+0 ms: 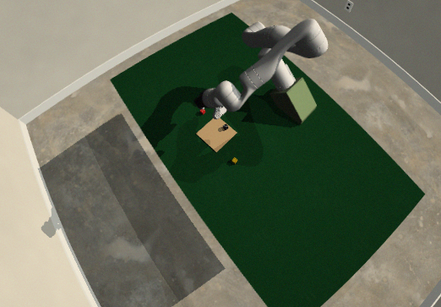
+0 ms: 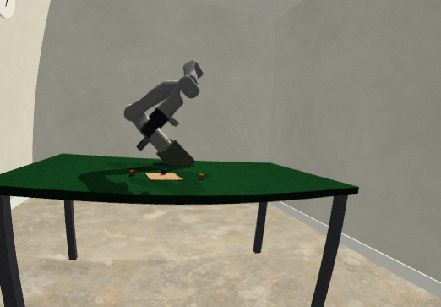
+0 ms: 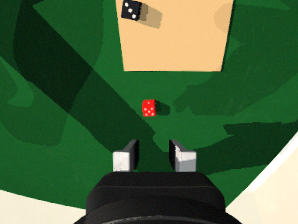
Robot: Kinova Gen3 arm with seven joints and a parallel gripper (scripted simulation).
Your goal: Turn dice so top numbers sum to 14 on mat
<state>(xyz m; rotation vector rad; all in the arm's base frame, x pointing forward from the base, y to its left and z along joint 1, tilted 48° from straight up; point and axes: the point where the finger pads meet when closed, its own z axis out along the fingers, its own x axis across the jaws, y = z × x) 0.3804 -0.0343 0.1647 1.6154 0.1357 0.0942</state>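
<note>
The red die is 12 cm below my hand, 3 cm to the right of it and 1 cm behind it. The rest, counted from my hand: black die: 12 cm below, 11 cm to the left, 4 cm behind; yellow die: 27 cm to the left, 12 cm below, 3 cm ahead; tan mat: 13 cm below, 10 cm to the left, 1 cm ahead.
</note>
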